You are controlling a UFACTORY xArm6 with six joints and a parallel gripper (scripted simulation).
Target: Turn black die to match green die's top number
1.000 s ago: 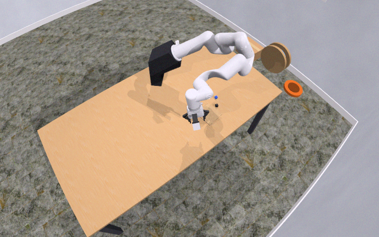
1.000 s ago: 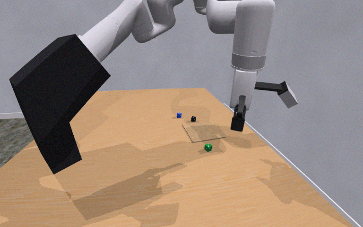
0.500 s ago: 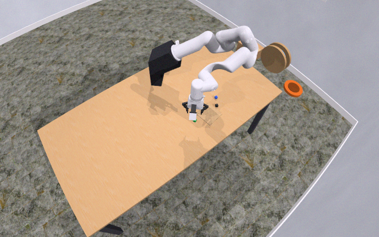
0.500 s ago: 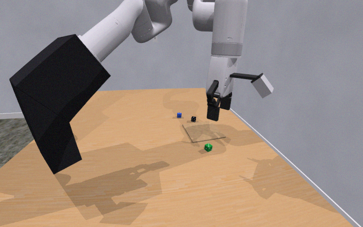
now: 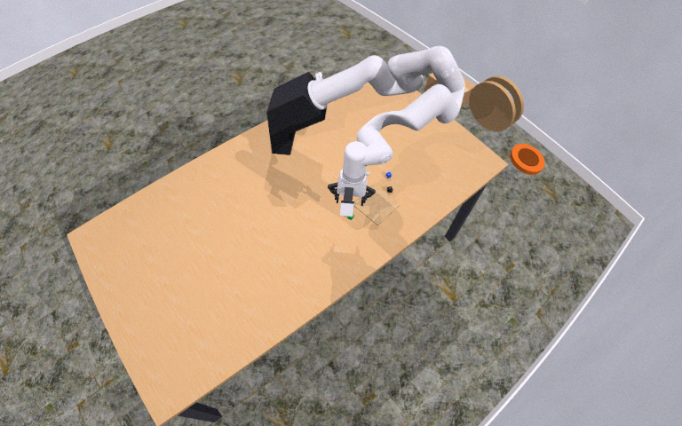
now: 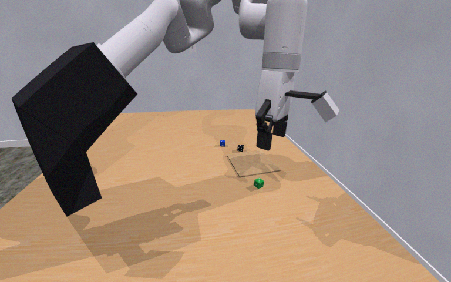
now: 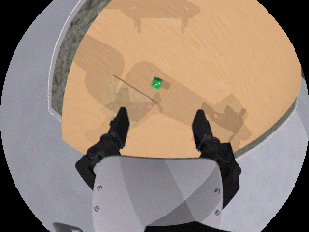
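The green die lies 150 mm below my hand, 20 mm to the left of it and 20 mm behind it. From my hand the other things lie so: black die (220 mm to the left, 150 mm below, 110 mm behind); blue die (240 mm to the left, 180 mm behind, 150 mm below); tan mat (160 mm below, 140 mm to the left, 50 mm behind).
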